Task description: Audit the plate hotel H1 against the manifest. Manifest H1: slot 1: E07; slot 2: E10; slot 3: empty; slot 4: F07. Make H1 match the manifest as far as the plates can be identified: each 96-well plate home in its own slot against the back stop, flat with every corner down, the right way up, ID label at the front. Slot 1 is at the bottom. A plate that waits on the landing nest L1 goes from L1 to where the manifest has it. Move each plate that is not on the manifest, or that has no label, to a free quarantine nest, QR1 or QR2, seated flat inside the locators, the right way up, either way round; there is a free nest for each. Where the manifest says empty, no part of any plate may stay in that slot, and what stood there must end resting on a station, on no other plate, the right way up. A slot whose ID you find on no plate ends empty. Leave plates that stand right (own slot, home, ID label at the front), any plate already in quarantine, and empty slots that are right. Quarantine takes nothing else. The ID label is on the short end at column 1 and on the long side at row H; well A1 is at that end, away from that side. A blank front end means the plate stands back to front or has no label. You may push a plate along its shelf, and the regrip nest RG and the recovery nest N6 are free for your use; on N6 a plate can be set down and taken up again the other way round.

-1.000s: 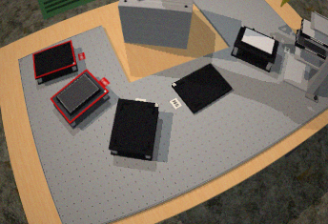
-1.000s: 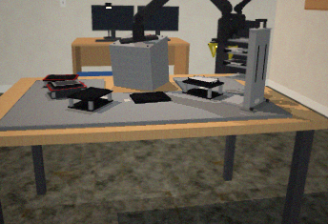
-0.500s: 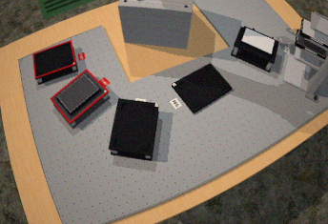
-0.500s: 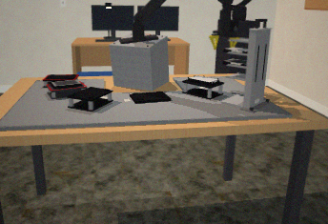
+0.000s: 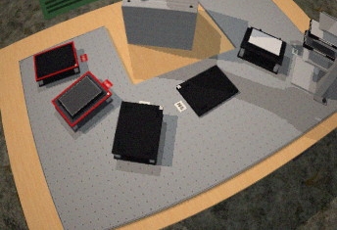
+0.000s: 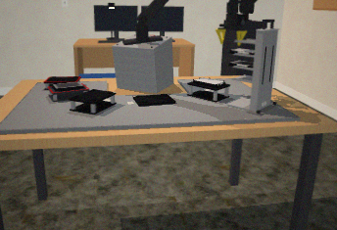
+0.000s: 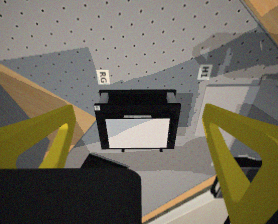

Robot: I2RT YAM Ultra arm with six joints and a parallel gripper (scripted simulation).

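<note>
Now: the black regrip nest RG 180 mm below my hand, 150 mm to the right of it and 80 mm ahead of it. Also, from my hand: pale grey 96-well plate (240 mm ahead, 50 mm to the right, 10 mm below); A1 mark (180 mm below, 140 mm to the right, 10 mm behind); RG tag (240 mm below, 110 mm to the right, 20 mm behind).
</note>
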